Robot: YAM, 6 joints.
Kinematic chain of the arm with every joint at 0, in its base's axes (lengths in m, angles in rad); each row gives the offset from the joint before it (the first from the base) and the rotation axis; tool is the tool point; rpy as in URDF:
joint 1: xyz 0 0 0.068 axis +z
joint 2: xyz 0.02 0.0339 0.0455 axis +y
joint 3: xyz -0.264 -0.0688 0 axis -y
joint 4: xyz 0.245 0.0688 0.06 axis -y
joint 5: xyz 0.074 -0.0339 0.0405 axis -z
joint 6: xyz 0.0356 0 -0.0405 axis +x
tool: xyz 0 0 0 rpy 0 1.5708 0
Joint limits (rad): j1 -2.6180..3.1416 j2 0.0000..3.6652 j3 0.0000..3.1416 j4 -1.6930..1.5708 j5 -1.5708..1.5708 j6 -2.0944..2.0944
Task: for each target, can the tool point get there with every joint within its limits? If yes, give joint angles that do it. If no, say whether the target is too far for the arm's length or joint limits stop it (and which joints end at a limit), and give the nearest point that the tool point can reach.
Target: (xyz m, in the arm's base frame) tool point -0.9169 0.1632 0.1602
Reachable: no: too far | nearest point -0.6350 0.1130 0.1455 | short by 0.287 m
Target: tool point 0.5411 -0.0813 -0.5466
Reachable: no: too far | nearest point 0.4220 -0.0634 -0.3335 | short by 0.245 m
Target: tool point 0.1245 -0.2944 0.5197
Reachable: yes | joints -1.1200 1.7516 2.4029 -1.1407 0.4721 -1.3647
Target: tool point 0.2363 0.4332 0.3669
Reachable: yes | joints 1.0251 2.0761 2.0313 -0.2211 -0.6982 1.0290
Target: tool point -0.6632 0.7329 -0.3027
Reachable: no: too far | nearest point -0.3992 0.4412 -0.1336 | short by 0.428 m
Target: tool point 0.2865 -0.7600 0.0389
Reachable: no: too far | nearest point 0.2268 -0.6017 0.0548 | short by 0.170 m
